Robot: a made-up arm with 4 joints. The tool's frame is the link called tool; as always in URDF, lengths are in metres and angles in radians. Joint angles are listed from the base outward. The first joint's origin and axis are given. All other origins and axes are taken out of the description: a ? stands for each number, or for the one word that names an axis. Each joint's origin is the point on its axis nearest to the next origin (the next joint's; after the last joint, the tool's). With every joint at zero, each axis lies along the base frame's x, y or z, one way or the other. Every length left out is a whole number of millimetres.
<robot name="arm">
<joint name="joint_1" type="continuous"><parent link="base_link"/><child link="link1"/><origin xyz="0 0.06 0.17" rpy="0 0 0"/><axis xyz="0 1 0"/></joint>
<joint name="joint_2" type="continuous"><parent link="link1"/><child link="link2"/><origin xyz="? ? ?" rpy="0 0 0"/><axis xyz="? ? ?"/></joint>
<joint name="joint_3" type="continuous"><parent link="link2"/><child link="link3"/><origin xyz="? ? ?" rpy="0 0 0"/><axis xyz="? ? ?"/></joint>
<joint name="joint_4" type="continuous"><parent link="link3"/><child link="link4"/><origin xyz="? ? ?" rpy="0 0 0"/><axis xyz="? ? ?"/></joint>
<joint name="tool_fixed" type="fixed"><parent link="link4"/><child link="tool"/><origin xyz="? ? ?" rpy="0 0 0"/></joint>
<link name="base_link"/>
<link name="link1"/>
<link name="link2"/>
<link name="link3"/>
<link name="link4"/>
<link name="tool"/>
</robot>
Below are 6 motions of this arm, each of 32 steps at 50 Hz.
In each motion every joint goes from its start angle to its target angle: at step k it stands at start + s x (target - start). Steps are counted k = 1, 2, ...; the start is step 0. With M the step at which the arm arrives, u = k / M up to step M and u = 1 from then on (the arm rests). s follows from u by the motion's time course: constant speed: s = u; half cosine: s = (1 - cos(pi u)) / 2; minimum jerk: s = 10 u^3 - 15 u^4 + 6 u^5.
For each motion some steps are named. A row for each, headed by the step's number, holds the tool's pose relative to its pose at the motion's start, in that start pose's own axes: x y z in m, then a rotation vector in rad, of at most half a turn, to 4 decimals.
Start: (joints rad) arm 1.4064 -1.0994 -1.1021 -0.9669
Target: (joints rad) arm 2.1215 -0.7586 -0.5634 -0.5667
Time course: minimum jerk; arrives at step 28
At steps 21, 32:
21: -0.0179 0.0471 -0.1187 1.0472 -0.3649 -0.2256
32: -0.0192 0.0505 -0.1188 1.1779 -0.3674 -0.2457

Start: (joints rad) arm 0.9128 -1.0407 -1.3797 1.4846
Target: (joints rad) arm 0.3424 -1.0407 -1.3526 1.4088
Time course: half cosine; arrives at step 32
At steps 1, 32:
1: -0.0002 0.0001 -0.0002 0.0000 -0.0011 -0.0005
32: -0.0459 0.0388 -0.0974 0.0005 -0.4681 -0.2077

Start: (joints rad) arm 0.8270 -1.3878 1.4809 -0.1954
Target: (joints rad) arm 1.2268 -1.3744 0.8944 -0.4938
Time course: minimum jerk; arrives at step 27
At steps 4, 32:
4: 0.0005 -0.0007 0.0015 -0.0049 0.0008 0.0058
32: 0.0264 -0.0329 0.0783 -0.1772 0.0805 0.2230

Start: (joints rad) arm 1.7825 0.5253 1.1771 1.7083
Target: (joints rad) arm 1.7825 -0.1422 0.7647 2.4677
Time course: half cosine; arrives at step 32
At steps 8, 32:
8: -0.0013 0.0207 -0.0184 -0.0759 -0.0763 -0.0709
32: 0.0455 0.0816 -0.1593 -0.2857 -0.6187 -0.3505

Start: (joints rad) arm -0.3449 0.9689 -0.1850 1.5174
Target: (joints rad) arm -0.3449 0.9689 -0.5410 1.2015
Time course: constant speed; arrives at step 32
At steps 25, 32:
25: 0.0244 -0.0631 -0.0658 -0.0490 -0.2745 0.2452
32: 0.0367 -0.0801 -0.0807 -0.0750 -0.3495 0.3125

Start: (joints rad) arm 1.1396 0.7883 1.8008 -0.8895
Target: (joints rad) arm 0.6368 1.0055 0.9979 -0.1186
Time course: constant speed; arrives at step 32
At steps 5, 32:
5: -0.0128 0.0148 0.0180 -0.0644 0.0342 -0.0611
32: -0.0605 0.0944 0.0140 -0.4803 -0.0377 -0.4826

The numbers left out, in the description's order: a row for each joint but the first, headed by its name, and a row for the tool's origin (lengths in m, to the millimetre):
joint_2: xyz -0.12 0 0.1, axis 0 0 -1
joint_3: xyz 0 -0.03 0, axis 1 0 0
joint_4: xyz 0 0 0, axis 0 0 -1
tool: xyz -0.26 -0.03 0

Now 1 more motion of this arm.
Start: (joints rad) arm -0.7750 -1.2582 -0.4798 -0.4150
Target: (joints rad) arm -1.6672 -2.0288 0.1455 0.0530
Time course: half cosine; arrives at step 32
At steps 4, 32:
4: 0.0017 0.0029 -0.0052 -0.0167 -0.0169 0.0039
32: 0.0588 0.0272 -0.0549 -0.3108 0.0047 0.2318

